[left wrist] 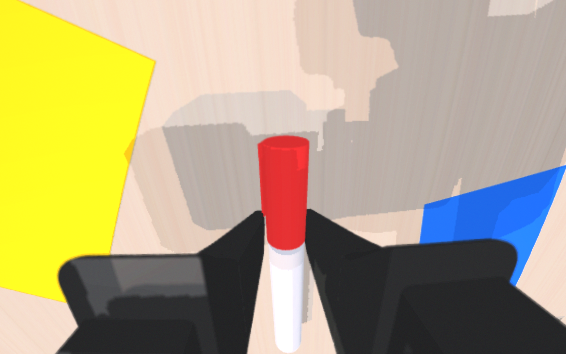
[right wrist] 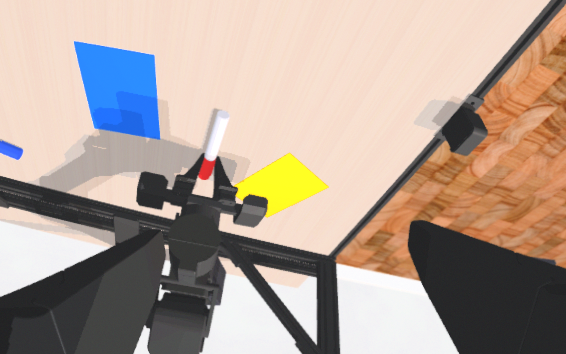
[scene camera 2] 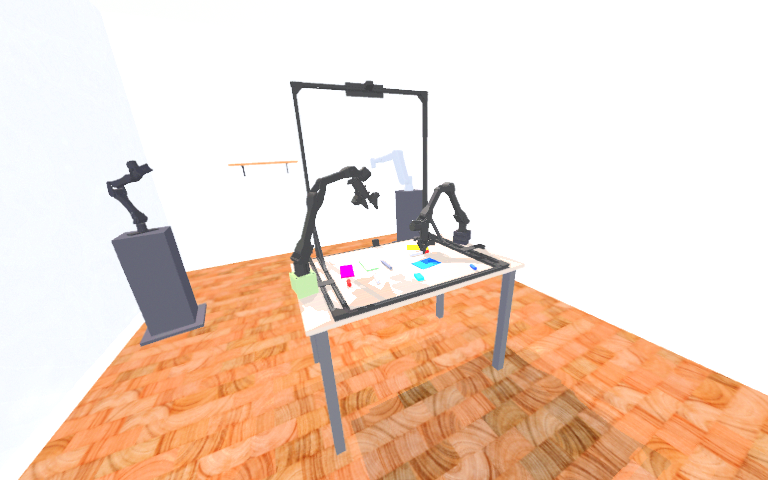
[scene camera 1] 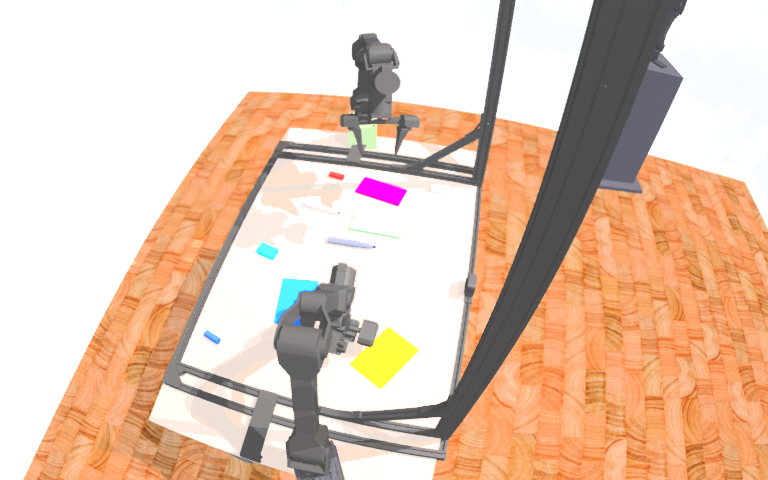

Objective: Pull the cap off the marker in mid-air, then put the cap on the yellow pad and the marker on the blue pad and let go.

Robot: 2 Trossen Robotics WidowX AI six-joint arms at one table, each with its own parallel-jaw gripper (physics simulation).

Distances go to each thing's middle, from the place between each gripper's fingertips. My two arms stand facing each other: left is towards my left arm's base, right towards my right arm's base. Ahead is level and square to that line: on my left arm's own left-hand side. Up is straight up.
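Magenta pad (scene camera 1: 369,187): 210 mm to the right of my right hand, 10 mm ahead of it and 330 mm below it.
My left hand: 52 cm to the left of the magenta pad and 7 cm past it.
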